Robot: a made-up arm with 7 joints. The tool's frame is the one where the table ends. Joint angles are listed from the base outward.
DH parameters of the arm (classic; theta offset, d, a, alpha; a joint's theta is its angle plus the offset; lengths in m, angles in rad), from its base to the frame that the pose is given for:
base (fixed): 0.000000 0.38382 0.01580 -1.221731
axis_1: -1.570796 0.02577 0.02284 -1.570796
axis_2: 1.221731 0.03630 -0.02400 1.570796
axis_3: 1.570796 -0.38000 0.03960 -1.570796
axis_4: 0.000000 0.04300 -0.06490 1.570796
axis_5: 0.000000 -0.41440 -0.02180 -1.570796
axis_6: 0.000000 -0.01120 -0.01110 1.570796
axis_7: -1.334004 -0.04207 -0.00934 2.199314
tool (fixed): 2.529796 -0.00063 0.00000 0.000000
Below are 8 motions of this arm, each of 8 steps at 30 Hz.
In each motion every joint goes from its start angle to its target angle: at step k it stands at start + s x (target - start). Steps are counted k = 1, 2, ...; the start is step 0. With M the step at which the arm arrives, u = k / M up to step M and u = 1 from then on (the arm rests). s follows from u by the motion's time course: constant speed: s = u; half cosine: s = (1 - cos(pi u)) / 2; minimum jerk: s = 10 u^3 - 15 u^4 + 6 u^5.
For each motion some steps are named. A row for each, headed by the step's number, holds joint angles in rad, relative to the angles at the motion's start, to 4 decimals.
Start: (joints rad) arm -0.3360 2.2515 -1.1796 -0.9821 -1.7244 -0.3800 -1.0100
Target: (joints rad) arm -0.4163 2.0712 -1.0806 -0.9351 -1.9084 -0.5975 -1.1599
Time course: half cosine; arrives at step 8
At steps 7, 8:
7: -0.0772 -0.1734 0.0952 0.0452 -0.1770 -0.2092 -0.1442
8: -0.0803 -0.1803 0.0990 0.0470 -0.1840 -0.2175 -0.1499

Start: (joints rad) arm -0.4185 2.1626 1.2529 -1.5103 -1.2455 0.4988 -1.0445
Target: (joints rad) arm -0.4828 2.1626 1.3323 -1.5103 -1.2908 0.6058 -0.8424
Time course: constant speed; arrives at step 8
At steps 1, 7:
1: -0.0080 0.0000 0.0099 0.0000 -0.0057 0.0134 0.0253
7: -0.0563 0.0000 0.0695 0.0000 -0.0396 0.0936 0.1768

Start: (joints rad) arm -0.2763 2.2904 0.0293 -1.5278 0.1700 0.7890 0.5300
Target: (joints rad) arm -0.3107 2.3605 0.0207 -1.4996 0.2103 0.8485 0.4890
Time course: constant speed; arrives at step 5
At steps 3, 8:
3: -0.0206 0.0421 -0.0052 0.0169 0.0242 0.0357 -0.0246
8: -0.0344 0.0701 -0.0086 0.0282 0.0403 0.0595 -0.0410

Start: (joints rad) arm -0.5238 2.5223 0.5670 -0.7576 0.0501 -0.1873 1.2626
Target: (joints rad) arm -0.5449 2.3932 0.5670 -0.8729 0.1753 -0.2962 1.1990
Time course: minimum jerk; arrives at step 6
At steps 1, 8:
1: -0.0007 -0.0046 0.0000 -0.0041 0.0044 -0.0039 -0.0023
8: -0.0211 -0.1291 0.0000 -0.1153 0.1252 -0.1089 -0.0636

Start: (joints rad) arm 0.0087 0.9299 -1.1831 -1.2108 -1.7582 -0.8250 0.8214
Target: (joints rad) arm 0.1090 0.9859 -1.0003 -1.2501 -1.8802 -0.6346 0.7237
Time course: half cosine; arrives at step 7
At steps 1, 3, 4, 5, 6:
1: 0.0050 0.0028 0.0091 -0.0019 -0.0060 0.0094 -0.0048
3: 0.0390 0.0218 0.0711 -0.0153 -0.0474 0.0740 -0.0380
4: 0.0613 0.0342 0.1117 -0.0240 -0.0746 0.1164 -0.0597
5: 0.0814 0.0455 0.1484 -0.0319 -0.0990 0.1546 -0.0793
6: 0.0953 0.0532 0.1737 -0.0374 -0.1160 0.1810 -0.0929

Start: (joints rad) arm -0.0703 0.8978 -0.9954 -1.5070 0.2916 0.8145 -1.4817
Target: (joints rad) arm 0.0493 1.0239 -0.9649 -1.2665 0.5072 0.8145 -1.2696
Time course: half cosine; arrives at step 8
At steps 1, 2, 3, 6, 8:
1: 0.0046 0.0048 0.0012 0.0092 0.0082 0.0000 0.0081
2: 0.0175 0.0185 0.0045 0.0352 0.0316 0.0000 0.0311
3: 0.0369 0.0389 0.0094 0.0742 0.0665 0.0000 0.0655
6: 0.1021 0.1076 0.0260 0.2053 0.1840 0.0000 0.1810
8: 0.1196 0.1261 0.0305 0.2405 0.2156 0.0000 0.2121

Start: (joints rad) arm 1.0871 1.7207 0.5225 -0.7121 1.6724 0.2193 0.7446
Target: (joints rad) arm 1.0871 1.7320 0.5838 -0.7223 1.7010 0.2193 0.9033
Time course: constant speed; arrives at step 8
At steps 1, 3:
1: 0.0000 0.0014 0.0077 -0.0013 0.0036 0.0000 0.0198
3: 0.0000 0.0042 0.0230 -0.0038 0.0107 0.0000 0.0595

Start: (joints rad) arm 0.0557 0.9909 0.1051 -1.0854 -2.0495 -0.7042 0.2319
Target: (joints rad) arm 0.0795 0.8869 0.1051 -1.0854 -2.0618 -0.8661 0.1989
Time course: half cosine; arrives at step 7
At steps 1, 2, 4, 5, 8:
1: 0.0012 -0.0051 0.0000 0.0000 -0.0006 -0.0080 -0.0016
2: 0.0045 -0.0196 0.0000 0.0000 -0.0023 -0.0305 -0.0062
4: 0.0145 -0.0636 0.0000 0.0000 -0.0075 -0.0990 -0.0202
5: 0.0193 -0.0844 0.0000 0.0000 -0.0100 -0.1314 -0.0268
8: 0.0238 -0.1040 0.0000 0.0000 -0.0123 -0.1619 -0.0330

